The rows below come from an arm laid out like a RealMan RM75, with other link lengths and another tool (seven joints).
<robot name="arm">
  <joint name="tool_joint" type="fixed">
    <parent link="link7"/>
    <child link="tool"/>
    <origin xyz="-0.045 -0.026 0.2" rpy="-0.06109 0 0.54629"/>
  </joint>
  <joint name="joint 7" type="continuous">
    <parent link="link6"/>
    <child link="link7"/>
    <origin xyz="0 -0.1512 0" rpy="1.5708 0 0"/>
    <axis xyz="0 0 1"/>
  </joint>
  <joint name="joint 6" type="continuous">
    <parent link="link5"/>
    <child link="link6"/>
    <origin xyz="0 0 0" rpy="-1.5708 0 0"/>
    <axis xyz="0 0 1"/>
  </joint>
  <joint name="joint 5" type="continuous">
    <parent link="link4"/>
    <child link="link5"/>
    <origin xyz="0 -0.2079 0" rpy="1.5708 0 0"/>
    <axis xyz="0 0 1"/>
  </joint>
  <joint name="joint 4" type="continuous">
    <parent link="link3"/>
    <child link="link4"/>
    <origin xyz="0 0 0" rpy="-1.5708 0 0"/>
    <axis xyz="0 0 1"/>
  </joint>
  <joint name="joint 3" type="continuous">
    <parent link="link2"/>
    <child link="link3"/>
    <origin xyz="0 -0.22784 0" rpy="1.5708 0 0"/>
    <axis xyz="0 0 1"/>
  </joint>
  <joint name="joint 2" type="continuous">
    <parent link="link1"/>
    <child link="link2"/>
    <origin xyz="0 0 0" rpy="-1.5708 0 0"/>
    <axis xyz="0 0 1"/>
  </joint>
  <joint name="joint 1" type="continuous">
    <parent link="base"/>
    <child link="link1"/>
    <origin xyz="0 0 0.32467"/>
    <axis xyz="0 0 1"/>
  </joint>
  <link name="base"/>
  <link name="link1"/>
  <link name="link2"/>
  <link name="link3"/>
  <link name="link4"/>
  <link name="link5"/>
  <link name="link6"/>
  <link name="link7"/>
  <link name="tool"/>
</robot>
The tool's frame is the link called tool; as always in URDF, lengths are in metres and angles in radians. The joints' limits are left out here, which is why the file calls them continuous.
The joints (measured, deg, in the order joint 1, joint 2, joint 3, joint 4, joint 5, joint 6, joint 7), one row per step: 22.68, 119.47, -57.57, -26.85, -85.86, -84.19, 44.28; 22.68, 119.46, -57.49, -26.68, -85.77, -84.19, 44.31; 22.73, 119.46, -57.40, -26.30, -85.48, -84.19, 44.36; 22.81, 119.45, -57.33, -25.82, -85.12, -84.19, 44.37; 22.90, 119.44, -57.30, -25.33, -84.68, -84.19, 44.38; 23.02, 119.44, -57.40, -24.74, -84.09, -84.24, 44.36; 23.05, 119.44, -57.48, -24.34, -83.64, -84.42, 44.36; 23.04, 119.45, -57.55, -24.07, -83.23, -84.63, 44.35; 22.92, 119.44, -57.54, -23.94, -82.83, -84.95, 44.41; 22.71, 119.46, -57.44, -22.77, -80.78, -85.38, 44.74; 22.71, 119.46, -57.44, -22.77, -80.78, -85.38, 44.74; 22.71, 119.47, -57.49, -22.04, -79.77, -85.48, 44.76; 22.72, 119.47, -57.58, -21.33, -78.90, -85.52, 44.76; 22.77, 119.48, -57.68, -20.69, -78.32, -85.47, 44.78; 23.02, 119.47, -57.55, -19.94, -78.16, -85.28, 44.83; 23.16, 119.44, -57.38, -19.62, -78.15, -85.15, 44.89; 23.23, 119.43, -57.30, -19.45, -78.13, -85.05, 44.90
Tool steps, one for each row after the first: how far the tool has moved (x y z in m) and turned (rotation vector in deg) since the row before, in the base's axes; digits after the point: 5 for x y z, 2 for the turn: 0.00046, 0.00042, 0.00039, 0.01, 0.15, -0.21; 0.00027, 0.00088, 0.00077, 0.02, 0.38, -0.38; 0.00023, 0.00092, 0.00076, 0.02, 0.43, -0.40; 0.00003, 0.00103, 0.00092, 0.04, 0.47, -0.40; -0.00059, 0.00064, 0.00073, -0.03, 0.59, -0.36; -0.00074, -0.00010, 0.00088, -0.05, 0.52, -0.21; -0.00091, -0.00020, 0.00112, 0.00, 0.48, -0.12; -0.00071, -0.00019, 0.00213, 0.07, 0.53, -0.14; 0.00030, 0.00382, 0.00787, 0.50, 2.22, -1.57; 0.00000, 0.00000, 0.00000, 0.00, 0.00, 0.00; 0.00036, 0.00179, 0.00281, 0.20, 0.96, -0.73; 0.00078, 0.00145, 0.00192, 0.12, 0.79, -0.69; 0.00101, 0.00093, 0.00041, -0.04, 0.53, -0.59; 0.00140, 0.00120, -0.00104, -0.21, 0.29, -0.59; 0.00097, 0.00109, -0.00013, -0.04, 0.09, -0.32; 0.00061, 0.00066, -0.00013, 0.00, 0.03, -0.18
